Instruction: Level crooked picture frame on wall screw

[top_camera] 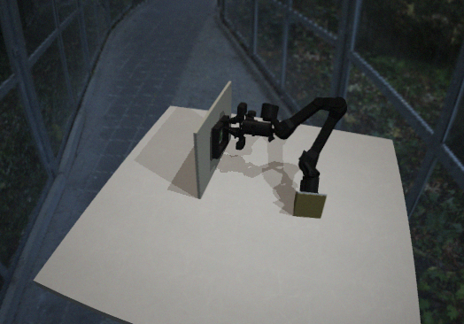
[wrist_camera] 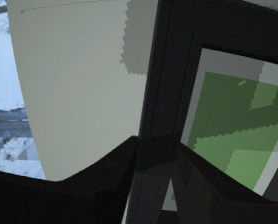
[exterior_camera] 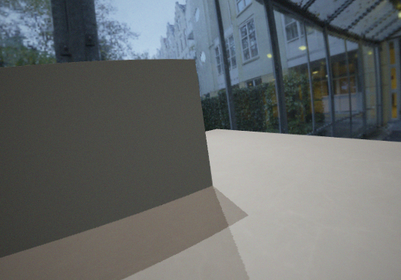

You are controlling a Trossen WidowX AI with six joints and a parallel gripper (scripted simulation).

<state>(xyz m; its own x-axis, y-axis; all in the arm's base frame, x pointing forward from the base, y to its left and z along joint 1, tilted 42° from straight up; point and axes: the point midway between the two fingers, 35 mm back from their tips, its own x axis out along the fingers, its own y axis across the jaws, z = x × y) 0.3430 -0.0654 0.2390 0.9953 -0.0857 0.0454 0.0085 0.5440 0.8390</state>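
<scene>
My gripper tip is now 5 cm above the picture frame, 1 cm to the right of it and 1 cm short of it. The rest, counted from my gripper tip: wall panel (7 cm below, 2 cm ahead, 1 cm to the right).
</scene>
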